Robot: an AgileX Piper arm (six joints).
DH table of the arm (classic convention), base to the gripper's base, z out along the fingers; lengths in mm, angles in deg. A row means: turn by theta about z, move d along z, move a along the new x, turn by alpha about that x. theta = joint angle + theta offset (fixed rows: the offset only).
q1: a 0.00  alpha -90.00  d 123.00  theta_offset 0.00
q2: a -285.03  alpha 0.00  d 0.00  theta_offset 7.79
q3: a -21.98  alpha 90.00  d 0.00  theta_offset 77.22
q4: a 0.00  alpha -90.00  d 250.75  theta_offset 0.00
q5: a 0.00  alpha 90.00  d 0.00  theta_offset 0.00
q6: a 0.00  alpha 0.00  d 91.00  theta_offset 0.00
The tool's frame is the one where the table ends.
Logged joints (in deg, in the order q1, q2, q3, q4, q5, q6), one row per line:
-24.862, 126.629, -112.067, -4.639, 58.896, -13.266
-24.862, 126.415, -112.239, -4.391, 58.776, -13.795
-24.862, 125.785, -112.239, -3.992, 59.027, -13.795
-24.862, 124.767, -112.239, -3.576, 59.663, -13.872
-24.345, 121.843, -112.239, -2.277, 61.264, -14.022
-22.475, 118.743, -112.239, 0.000, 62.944, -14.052
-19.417, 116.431, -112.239, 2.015, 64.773, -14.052
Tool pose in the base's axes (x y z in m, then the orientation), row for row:
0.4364, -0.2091, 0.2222, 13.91, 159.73, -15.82
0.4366, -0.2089, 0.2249, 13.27, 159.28, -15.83
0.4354, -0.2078, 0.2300, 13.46, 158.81, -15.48
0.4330, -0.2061, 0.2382, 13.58, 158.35, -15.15
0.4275, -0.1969, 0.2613, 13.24, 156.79, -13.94
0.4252, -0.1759, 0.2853, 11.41, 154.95, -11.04
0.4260, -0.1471, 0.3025, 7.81, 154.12, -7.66
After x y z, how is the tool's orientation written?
As a rotation vector, in degrees.
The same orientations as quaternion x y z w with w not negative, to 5 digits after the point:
0.08517, 0.97798, -0.09686, 0.16407
0.08144, 0.97754, -0.09715, 0.16837
0.08280, 0.97689, -0.09522, 0.17254
0.08372, 0.97625, -0.09340, 0.17664
0.08227, 0.97427, -0.08662, 0.19111
0.07162, 0.97262, -0.06930, 0.20995
0.04930, 0.97291, -0.04836, 0.22063

